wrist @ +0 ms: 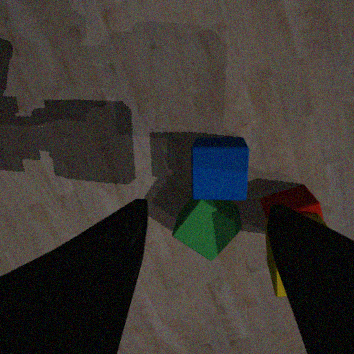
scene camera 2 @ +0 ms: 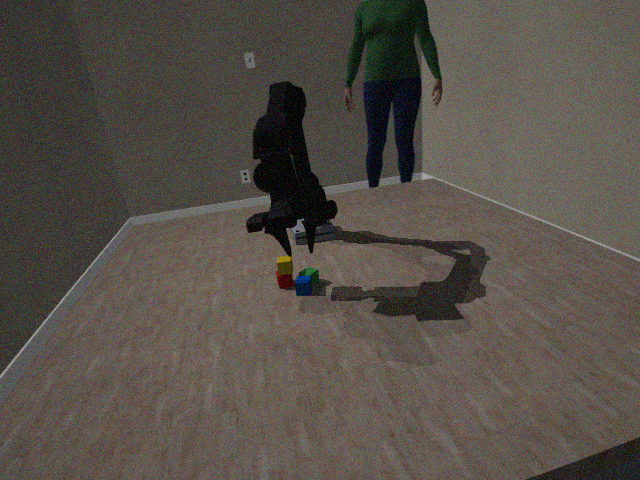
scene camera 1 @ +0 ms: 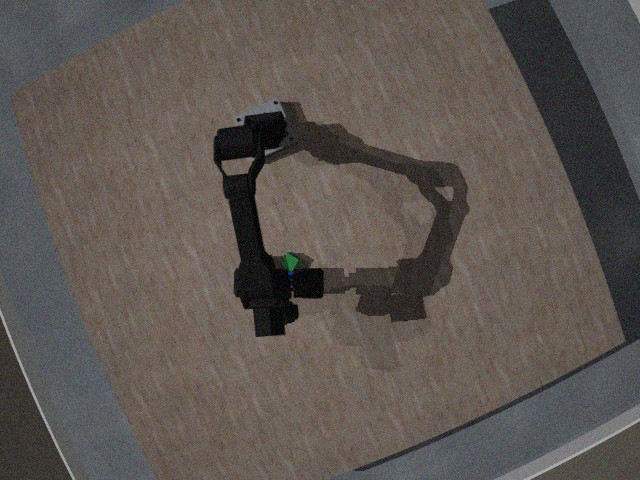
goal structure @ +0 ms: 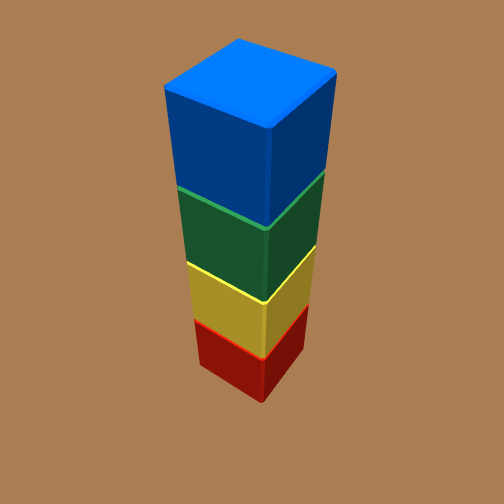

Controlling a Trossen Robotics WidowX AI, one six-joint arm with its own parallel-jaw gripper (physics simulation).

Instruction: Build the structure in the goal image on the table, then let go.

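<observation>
A yellow cube sits on top of a red cube. A blue cube lies beside a green cube; both are on the table surface, close together, to the right of the stack in the second scene view. My gripper is open and empty, above the cubes. In the wrist view the green cube shows between the fingers, and the right finger covers part of the yellow and red cubes. In the first scene view the arm hides most of the cubes.
The arm's grey base plate stands behind the cubes. Dark arm shadows fall to the right. A person in a green top stands at the back near the walls.
</observation>
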